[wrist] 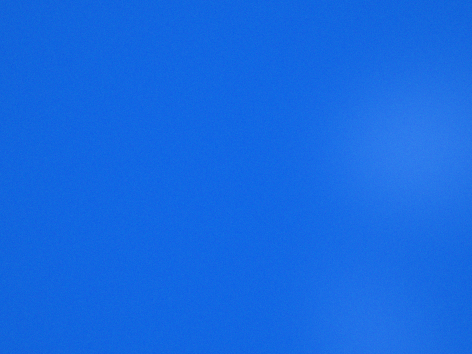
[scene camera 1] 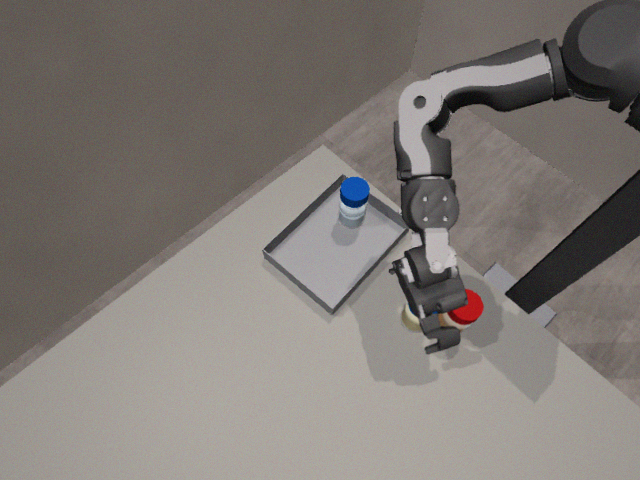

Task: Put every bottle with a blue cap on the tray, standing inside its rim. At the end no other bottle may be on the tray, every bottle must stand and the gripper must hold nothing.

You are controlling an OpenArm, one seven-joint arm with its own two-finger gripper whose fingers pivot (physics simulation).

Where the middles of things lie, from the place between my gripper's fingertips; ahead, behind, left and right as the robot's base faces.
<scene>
Now: the red-capped bottle (scene camera 1: 463, 317) 50 mm to the left of my hand, 40 mm behind it and 20 mm below it. Round my hand: grey tray (scene camera 1: 327, 261) (210 mm to the right, 50 mm below); blue-capped bottle (scene camera 1: 354, 192) (230 mm to the right, 70 mm behind, 20 mm below).
</scene>
